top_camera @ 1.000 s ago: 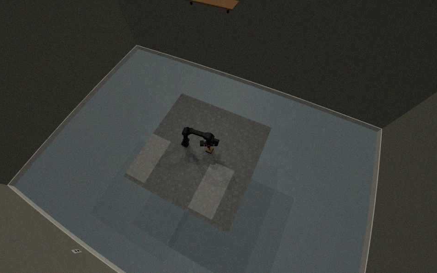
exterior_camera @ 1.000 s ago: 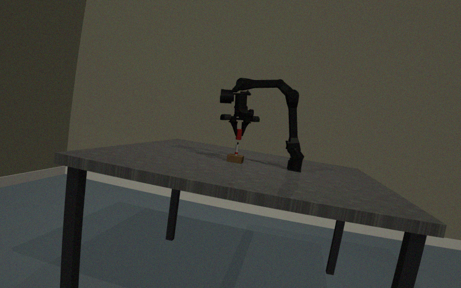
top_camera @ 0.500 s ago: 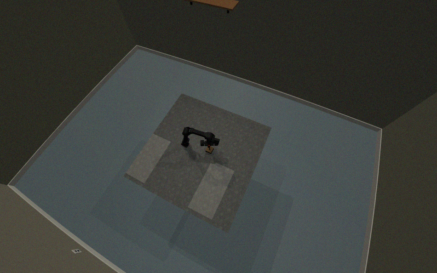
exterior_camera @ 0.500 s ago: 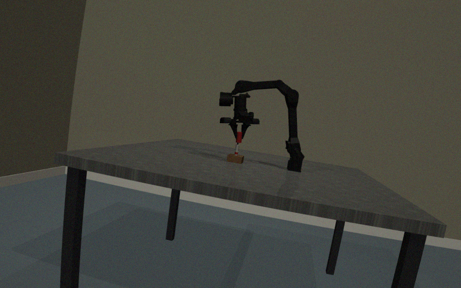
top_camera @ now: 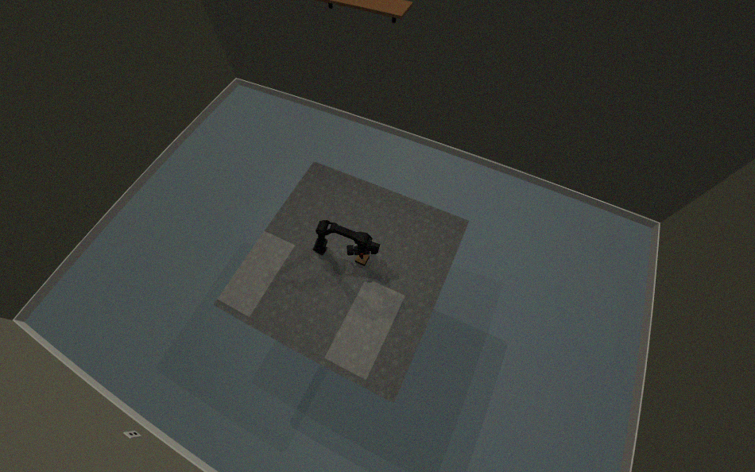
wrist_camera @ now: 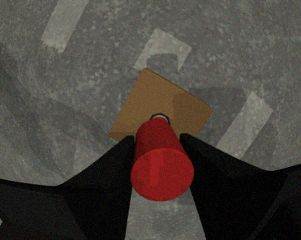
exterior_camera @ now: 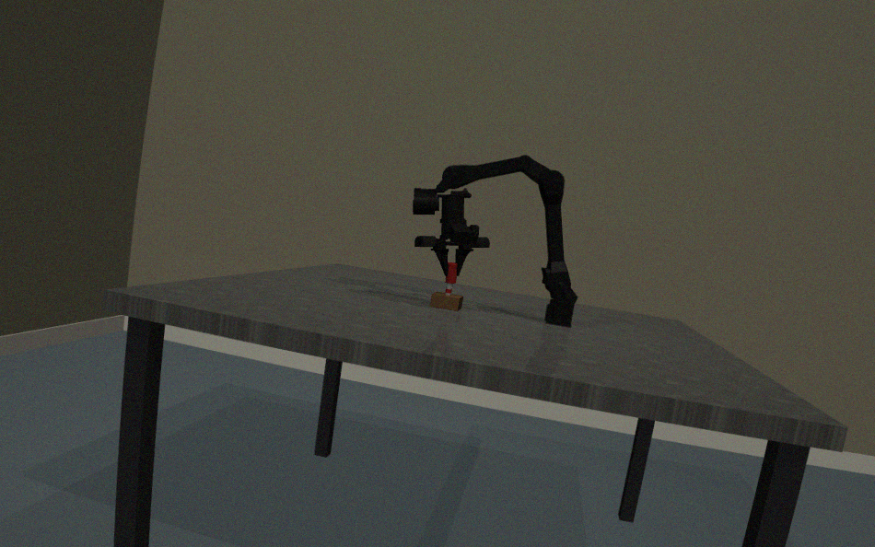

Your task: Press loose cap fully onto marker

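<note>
My gripper tip is now 1 cm to the left of the wooden holder block and 7 cm above it. The rest, counted from my gripper tip: red cap: 1 cm above.
</note>
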